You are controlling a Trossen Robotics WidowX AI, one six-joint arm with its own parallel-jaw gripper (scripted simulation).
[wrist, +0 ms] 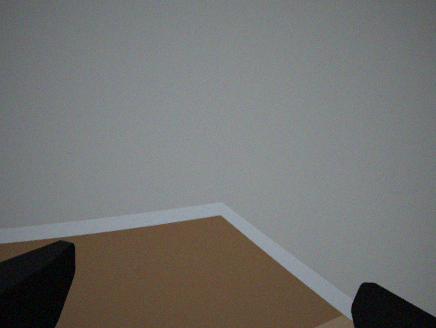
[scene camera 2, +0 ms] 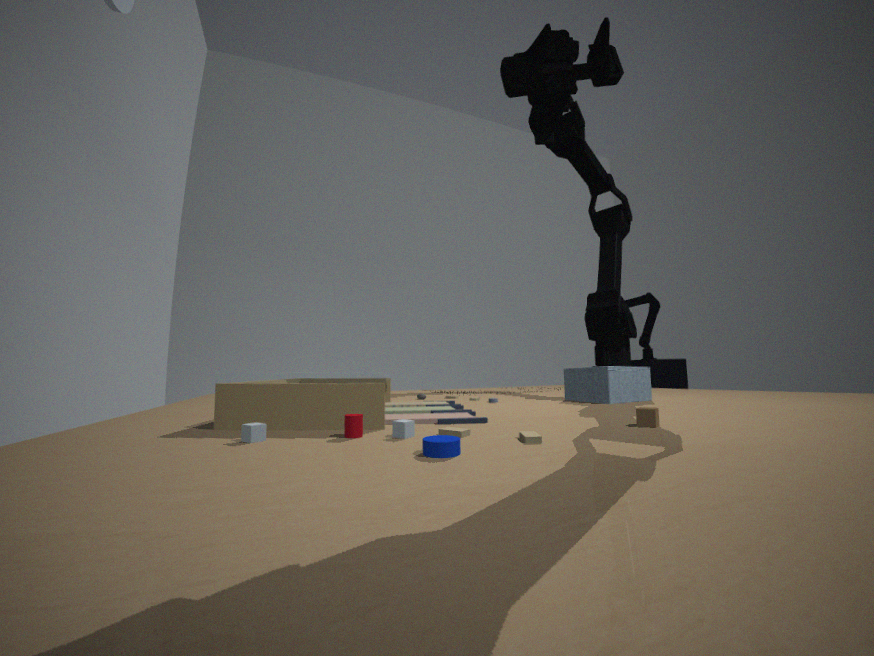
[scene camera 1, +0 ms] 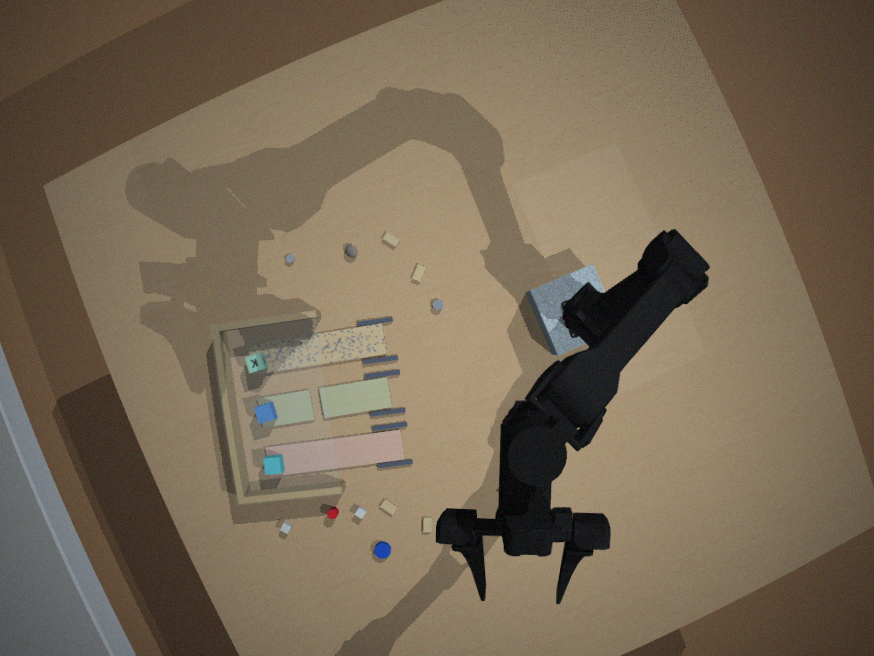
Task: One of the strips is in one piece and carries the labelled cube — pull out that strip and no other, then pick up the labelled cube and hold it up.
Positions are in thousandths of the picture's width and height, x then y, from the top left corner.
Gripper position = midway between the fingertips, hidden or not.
Labels:
My gripper shows in the wrist view (508,864), in scene camera 2 (662,34) and in scene camera 1 (596,917).

